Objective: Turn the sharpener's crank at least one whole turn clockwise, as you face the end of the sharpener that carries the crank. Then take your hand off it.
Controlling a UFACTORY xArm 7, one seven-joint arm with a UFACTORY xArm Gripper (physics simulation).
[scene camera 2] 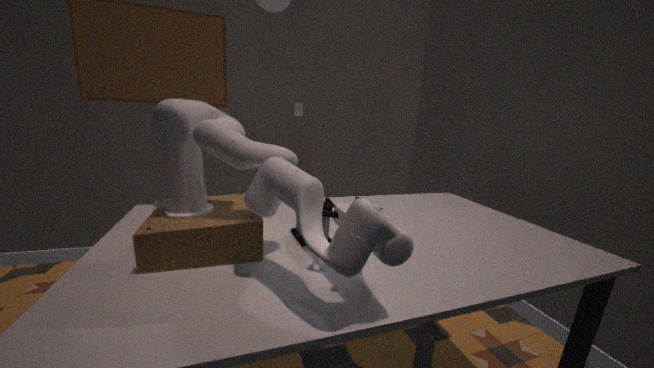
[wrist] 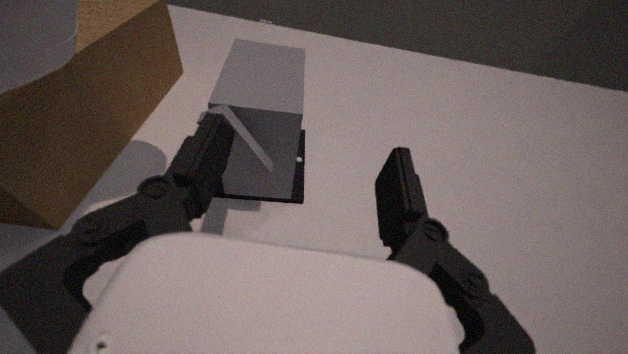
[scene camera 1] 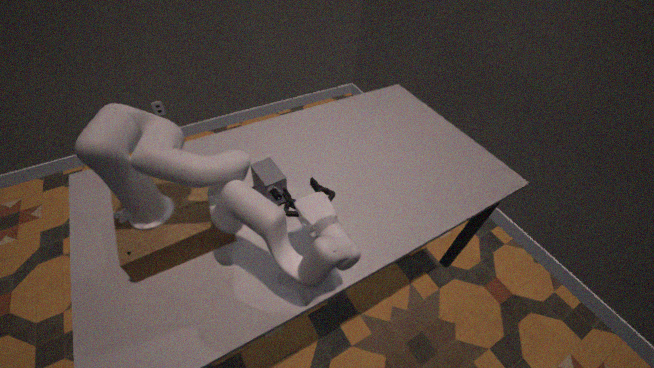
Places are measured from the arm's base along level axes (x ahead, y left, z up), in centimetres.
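Pixels of known places: gripper, between the fingertips: (scene camera 2: 341, 202) (wrist: 306, 150) (scene camera 1: 298, 185); arm's base, origin of its link: (scene camera 2: 190, 211) (scene camera 1: 152, 212).
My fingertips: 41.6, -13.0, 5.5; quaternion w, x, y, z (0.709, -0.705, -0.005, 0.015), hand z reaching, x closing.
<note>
Ahead of a thing's pixels: the offset from my fingertips to its top centre, as dx, dy, dz. "spot": to the spot under its first point. Level surfaces: height alone.
The sharpener @(spot: -4.4, +12.2, -3.3) (scene camera 1: 270, 171) (wrist: 261, 77) is a grey box on a dark base plate. In scene camera 2 the arm hides most of it, and an edge of its dark base @(spot: -9.9, +12.1, -15.2) (scene camera 2: 297, 236) shows. Its crank arm (wrist: 250, 140) slants across the near end face, from upper left to lower right. The crank's dark knob @(-6.4, +2.7, -2.8) (scene camera 1: 276, 193) shows beside the fingers in scene camera 1; in the wrist view the left finger hides it. My gripper (scene camera 1: 299, 185) (wrist: 306, 150) is open and empty at the crank end. Its left finger overlaps the upper left of the crank; whether they touch, I cannot tell.
A wooden block (scene camera 2: 200, 246) (wrist: 95, 115) carries the arm's base, left of the sharpener. Both stand on the grey table @(dz -16.0) (scene camera 1: 390, 150) (scene camera 2: 465, 250). The arm's forearm (scene camera 1: 200, 167) (scene camera 2: 250, 150) reaches past the sharpener. A table leg (scene camera 1: 467, 235) shows below the right edge.
</note>
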